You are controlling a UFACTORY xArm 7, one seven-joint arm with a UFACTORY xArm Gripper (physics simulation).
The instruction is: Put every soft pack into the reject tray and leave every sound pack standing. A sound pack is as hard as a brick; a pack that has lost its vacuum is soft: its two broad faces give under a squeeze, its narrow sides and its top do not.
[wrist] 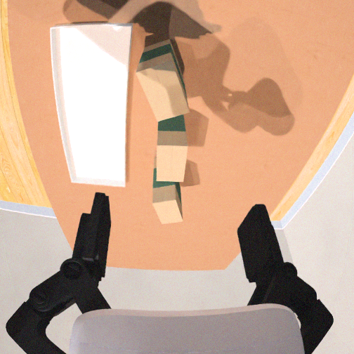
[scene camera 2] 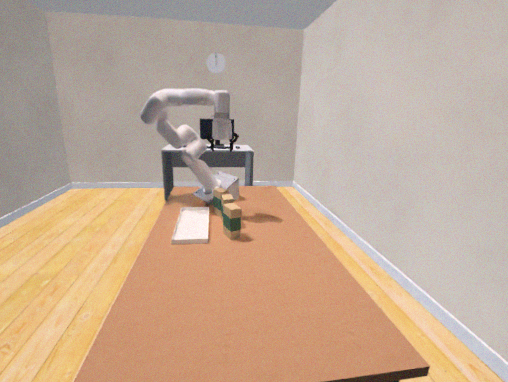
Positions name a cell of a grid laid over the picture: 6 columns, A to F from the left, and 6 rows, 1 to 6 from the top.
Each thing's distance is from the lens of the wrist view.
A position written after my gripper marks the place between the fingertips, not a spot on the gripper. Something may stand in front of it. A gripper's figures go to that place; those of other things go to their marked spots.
my gripper (wrist: D4): 14 cm
white reject tray (wrist: B2): 46 cm
